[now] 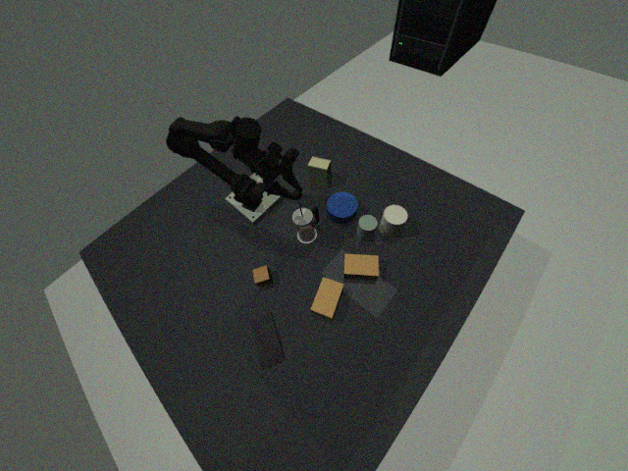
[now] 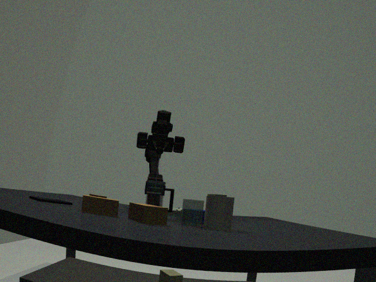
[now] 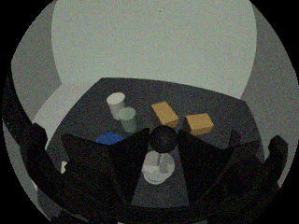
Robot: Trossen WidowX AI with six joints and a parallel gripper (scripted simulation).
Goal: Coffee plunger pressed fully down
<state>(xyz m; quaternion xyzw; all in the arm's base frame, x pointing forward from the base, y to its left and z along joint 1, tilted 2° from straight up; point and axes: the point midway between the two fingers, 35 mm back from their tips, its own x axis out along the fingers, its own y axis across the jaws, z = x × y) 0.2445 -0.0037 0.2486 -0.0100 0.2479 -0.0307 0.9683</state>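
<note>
Right now the coffee press is 13 cm below my gripper tip and 2 cm to the left of it. Round my gripper tip: blue cylinder 23 cm below, 16 cm to the left, 6 cm ahead; then white cylinder 26 cm ahead, 20 cm below, 17 cm to the left; then green cylinder 21 cm below, 19 cm ahead, 11 cm to the left.
</note>
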